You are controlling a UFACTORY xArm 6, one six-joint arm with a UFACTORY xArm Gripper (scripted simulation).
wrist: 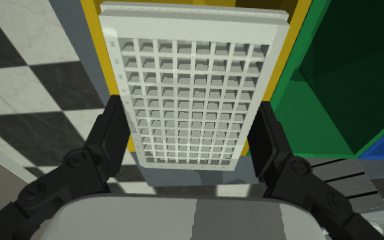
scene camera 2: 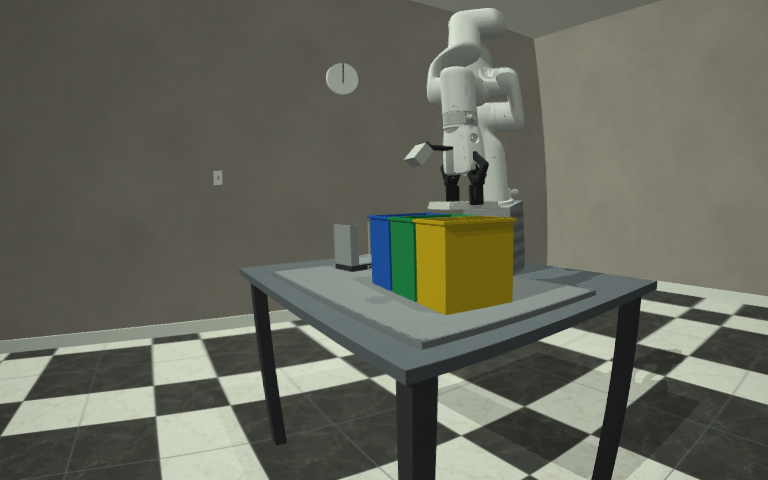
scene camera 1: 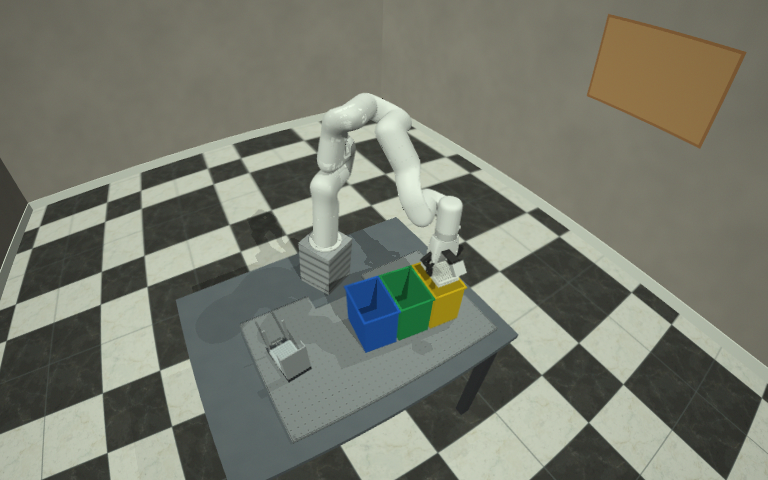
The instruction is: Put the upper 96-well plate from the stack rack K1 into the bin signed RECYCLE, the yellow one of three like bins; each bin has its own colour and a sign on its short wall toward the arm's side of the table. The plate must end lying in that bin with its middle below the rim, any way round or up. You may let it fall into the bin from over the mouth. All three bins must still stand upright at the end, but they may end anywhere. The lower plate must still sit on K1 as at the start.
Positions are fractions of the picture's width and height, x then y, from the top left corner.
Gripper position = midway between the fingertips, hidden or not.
Note:
In view: the gripper (wrist: 0.50, 0.47), a yellow bin (scene camera 2: 0.61, 0.55), a blue bin (scene camera 1: 0.48, 0.62) and a green bin (scene camera 1: 0.53, 0.60).
The yellow bin also shows in scene camera 1 (scene camera 1: 0.58, 0.64). The blue bin shows as well in scene camera 2 (scene camera 2: 0.50, 0.48). The green bin is seen too in the wrist view (wrist: 0.85, 0.45) and in scene camera 2 (scene camera 2: 0.53, 0.48).

